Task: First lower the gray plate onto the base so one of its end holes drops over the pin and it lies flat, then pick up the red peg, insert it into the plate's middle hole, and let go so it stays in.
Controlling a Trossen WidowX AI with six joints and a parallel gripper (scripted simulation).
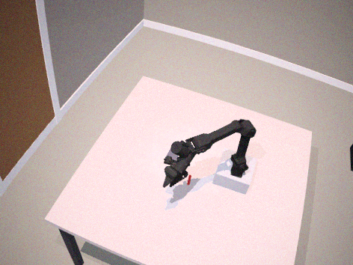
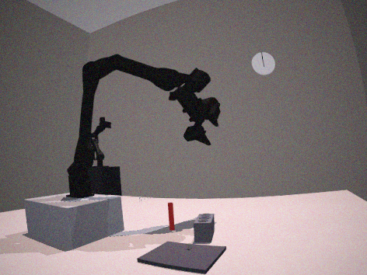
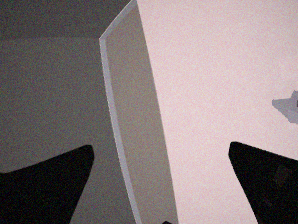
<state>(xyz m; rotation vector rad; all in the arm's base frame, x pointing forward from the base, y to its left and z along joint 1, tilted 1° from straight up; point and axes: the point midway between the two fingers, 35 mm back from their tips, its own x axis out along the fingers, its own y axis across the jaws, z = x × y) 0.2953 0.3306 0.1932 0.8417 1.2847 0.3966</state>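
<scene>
Right now the gray plate is 29 cm to the right of my gripper tip, 24 cm below it and 4 cm ahead of it. Also, from my gripper tip: dark flat base 41 cm to the right, 27 cm below, 4 cm ahead; then red peg 24 cm to the right, 24 cm below, 7 cm behind.
</scene>
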